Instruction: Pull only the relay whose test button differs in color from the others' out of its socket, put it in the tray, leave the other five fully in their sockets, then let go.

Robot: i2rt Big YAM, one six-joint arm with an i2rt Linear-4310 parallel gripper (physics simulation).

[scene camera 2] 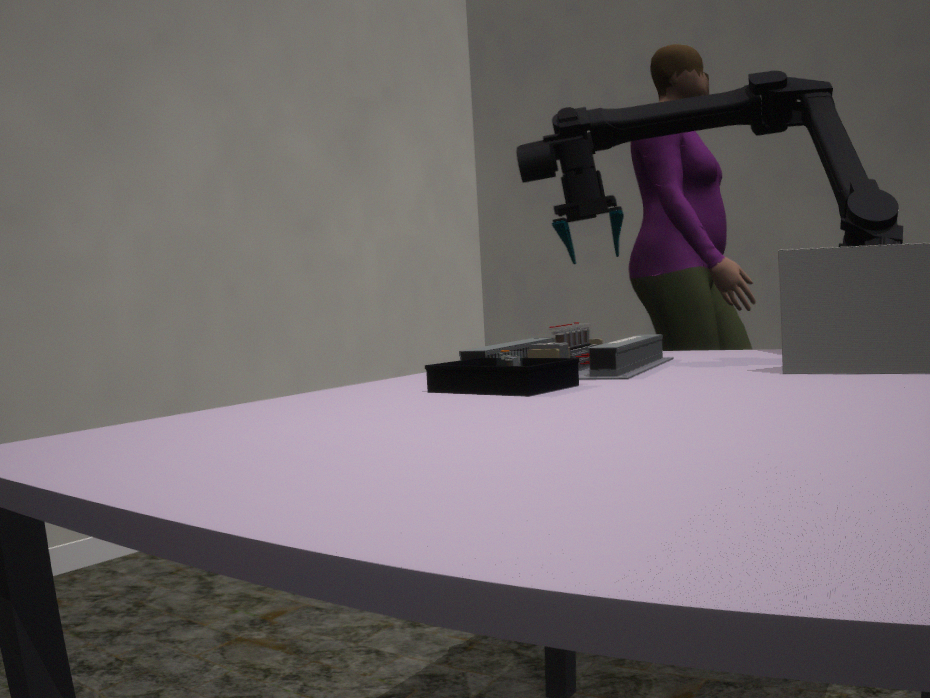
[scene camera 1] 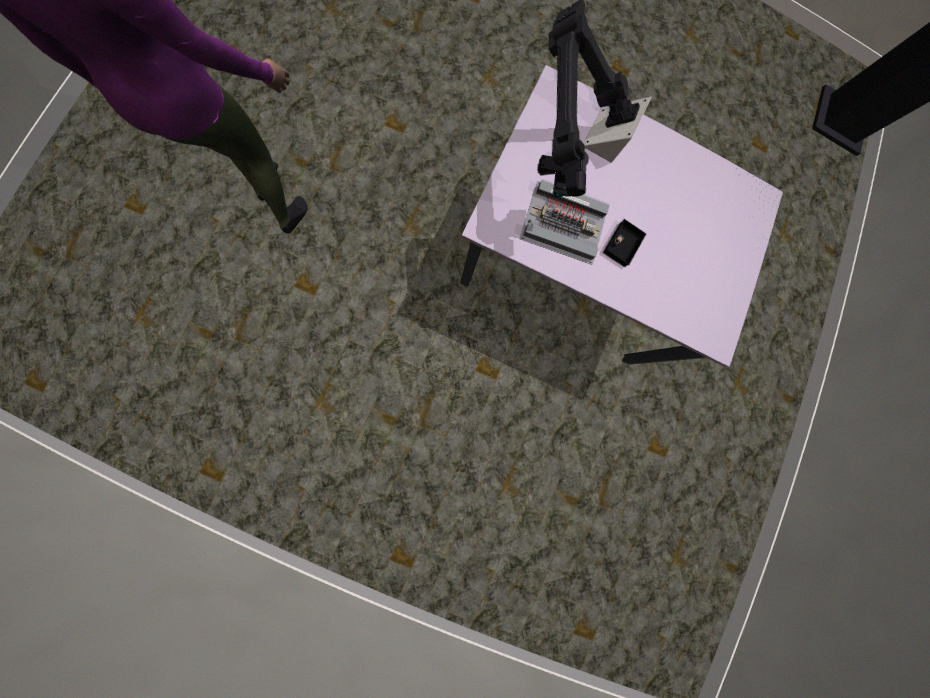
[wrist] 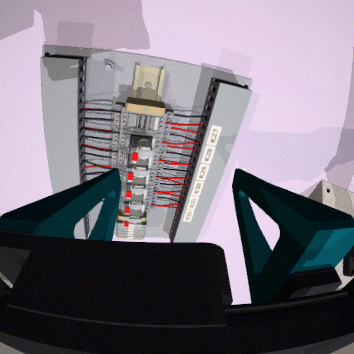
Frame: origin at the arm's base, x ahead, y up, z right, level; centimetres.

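Seen in the pictures: gripper, fingertip midpoint: [scene camera 2: 596, 260] [scene camera 1: 556, 186] [wrist: 176, 176]; arm's base at its link origin: [scene camera 2: 880, 294] [scene camera 1: 622, 116] [wrist: 351, 247].
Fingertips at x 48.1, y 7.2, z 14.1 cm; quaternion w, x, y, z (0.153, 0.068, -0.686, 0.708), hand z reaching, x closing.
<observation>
Offsets run from my fingertips to a thing's middle. "pt": to the spot under its first point. Level surfaces: height alone.
My gripper [scene camera 2: 595, 259] [wrist: 176, 176] is open and empty, high above the relay panel @(dz -10.6, dx +0.8, dy -16.7 cm) [scene camera 1: 559, 244] [scene camera 2: 627, 356] [wrist: 102, 77]. In the wrist view, several relays with red buttons stand in a row in their sockets, among them a relay @(dz -4.8, dx +1.3, dy -12.4 cm) [wrist: 145, 153] at the upper end and a relay @(dz -10.4, dx +0.8, dy -12.4 cm) [wrist: 140, 177] below it. A dark socket @(pt dz -3.8, dx +1.6, dy -12.0 cm) [wrist: 140, 141] above the row looks empty. A relay @(dz -33.4, dx -1.0, dy -14.7 cm) [scene camera 1: 618, 239] [scene camera 2: 509, 359] with an orange spot lies inside the black tray @(dz -36.7, dx -1.8, dy -15.5 cm) [scene camera 1: 625, 252] [scene camera 2: 480, 379]. The tray does not show in the wrist view. How deep the seated relays sit is too small to tell.
Grey wire ducts [scene camera 1: 563, 244] [wrist: 227, 112] flank the relay row, with red and black wires between. A tan rail end @(pt dz +2.1, dx +2.2, dy -16.7 cm) [wrist: 148, 82] sticks out past the row. The arm's mounting block [scene camera 1: 612, 142] [scene camera 2: 852, 311] stands on the pink table @(dy -17.2 cm) [scene camera 1: 698, 247] [scene camera 2: 450, 465]. A person [scene camera 1: 157, 82] [scene camera 2: 679, 225] stands beyond the table.
</observation>
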